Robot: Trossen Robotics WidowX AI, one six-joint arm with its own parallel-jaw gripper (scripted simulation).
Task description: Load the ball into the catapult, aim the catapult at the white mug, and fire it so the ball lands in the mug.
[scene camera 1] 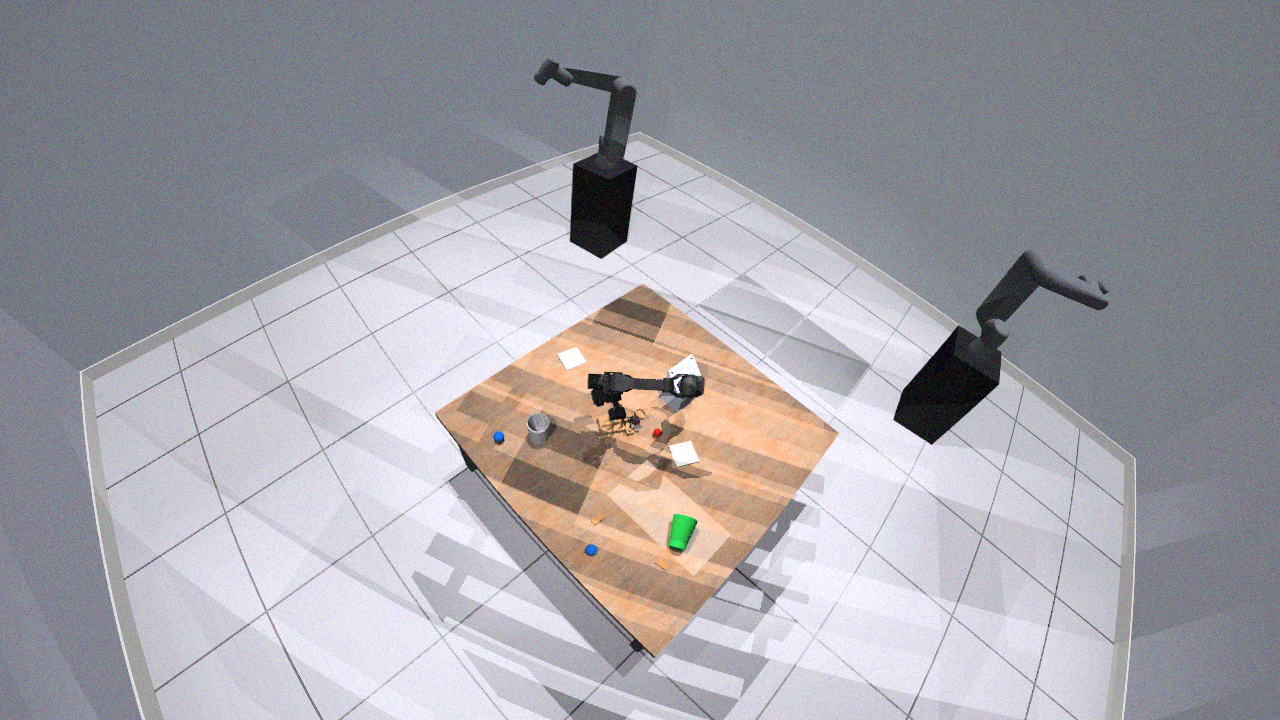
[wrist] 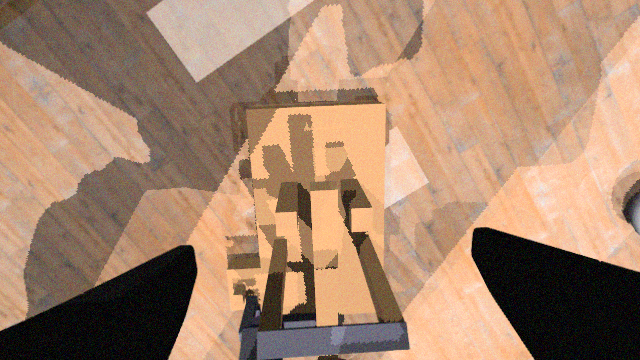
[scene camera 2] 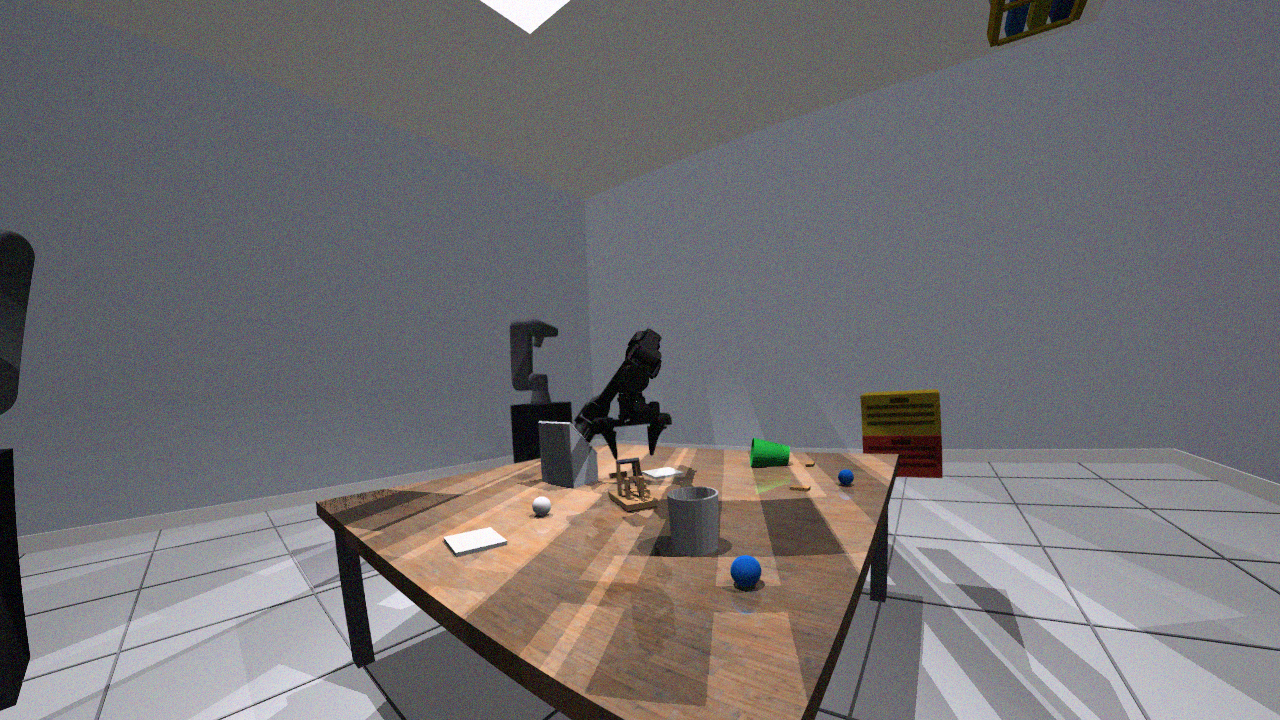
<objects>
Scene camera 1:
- green cup: 682,526
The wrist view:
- my gripper: 335,249
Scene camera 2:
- my gripper: 634,457
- whitish-grey mug: 693,511
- green cup: 763,453
</objects>
